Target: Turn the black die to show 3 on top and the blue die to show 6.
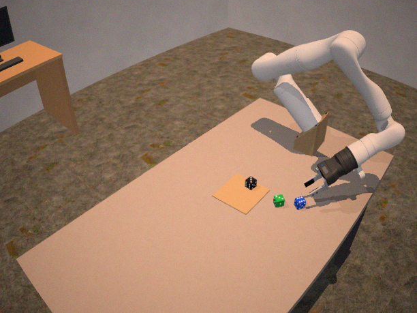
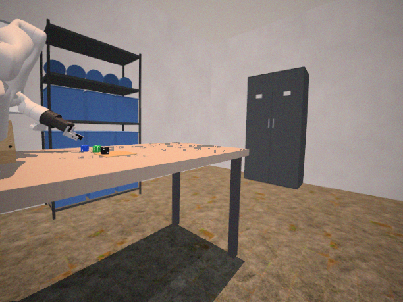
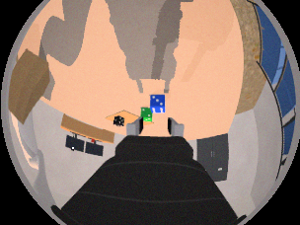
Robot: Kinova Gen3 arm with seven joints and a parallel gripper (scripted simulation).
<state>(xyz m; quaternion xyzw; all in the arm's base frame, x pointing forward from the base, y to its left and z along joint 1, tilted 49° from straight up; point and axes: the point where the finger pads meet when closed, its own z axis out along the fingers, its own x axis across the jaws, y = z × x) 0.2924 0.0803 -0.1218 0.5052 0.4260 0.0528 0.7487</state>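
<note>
Right now my hand is 3 cm short of the blue die, 2 cm to the left of it and 6 cm above it. The rest, counted from my hand: black die (5 cm ahead, 21 cm to the right, 5 cm below); then green die (6 cm ahead, 8 cm to the right, 6 cm below); then orange mat (9 cm ahead, 21 cm to the right, 7 cm below).
</note>
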